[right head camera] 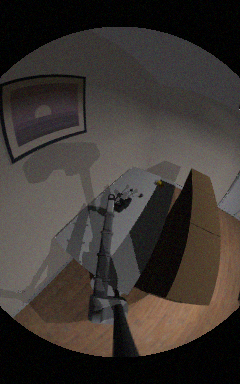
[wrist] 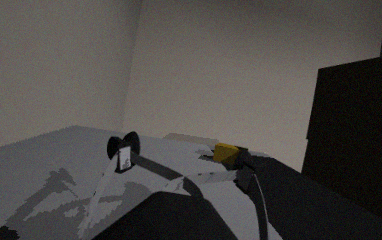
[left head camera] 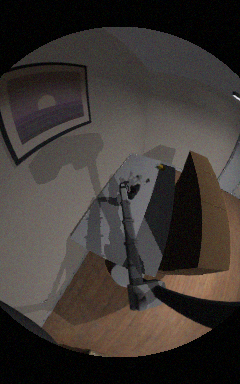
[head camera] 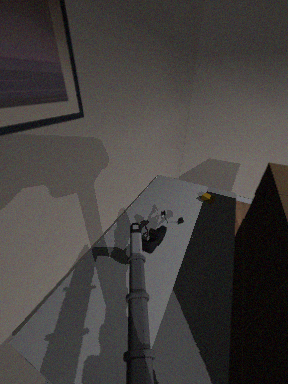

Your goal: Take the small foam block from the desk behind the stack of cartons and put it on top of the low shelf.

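Seen in the pictures: gripper, fingertip midpoint: [right head camera: 136,191] [wrist: 187,154] [left head camera: 143,176] [head camera: 173,214]; robot's base at its link origin: [left head camera: 127,271].
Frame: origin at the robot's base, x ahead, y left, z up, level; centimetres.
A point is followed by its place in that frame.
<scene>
The small yellow foam block [head camera: 206,196] {z 73.8, x 118.5, y -59.2 cm} [left head camera: 160,166] {z 73.4, x 118.0, y -59.2 cm} [right head camera: 158,183] {z 72.3, x 117.5, y -58.7 cm} [wrist: 226,154] {z 71.7, x 117.7, y -58.4 cm} lies near the far end of the grey desk [head camera: 172,188] {z 69.2, x 138.9, y -35.5 cm} [left head camera: 135,161] {z 69.2, x 137.9, y -27.4 cm} [right head camera: 132,175] {z 69.2, x 136.4, y -24.1 cm} [wrist: 75,142] {z 69.2, x 136.7, y -21.6 cm}, at the edge of a dark shadow. My gripper [head camera: 172,217] {z 78.9, x 91.8, y -25.3 cm} [left head camera: 143,179] {z 78.9, x 91.8, y -25.3 cm} [right head camera: 136,193] {z 78.9, x 91.8, y -25.3 cm} [wrist: 187,154] {z 78.9, x 91.8, y -25.3 cm} is open and empty over the desk, short of the block. In the wrist view the block shows beyond the right fingertip, which partly hides it. The stack of cartons [head camera: 260,260] {z 75.9, x 57.8, y -64.1 cm} [left head camera: 215,225] {z 105.2, x 15.8, y -53.6 cm} [right head camera: 197,255] {z 105.2, x 15.5, y -49.8 cm} [wrist: 345,130] {z 84.1, x 97.6, y -86.5 cm} stands to the right of the desk. I cannot make out the low shelf.
My telescoping arm [head camera: 138,310] {z 89.6, x 33.8, y -0.2 cm} [left head camera: 129,225] {z 89.6, x 34.4, y -0.7 cm} [right head camera: 104,245] {z 89.7, x 29.0, y -0.1 cm} reaches along the desk. Walls rise along the desk's left side and behind its far end. A framed picture [head camera: 74,75] {z 153.9, x 85.6, y 20.9 cm} [left head camera: 88,100] {z 156.1, x 86.0, y 20.2 cm} [right head camera: 85,105] {z 160.5, x 90.3, y 21.1 cm} hangs on the left wall. Wooden floor [left head camera: 100,300] {z -2.8, x -44.4, y 39.5 cm} [right head camera: 165,330] shows at the near side.
</scene>
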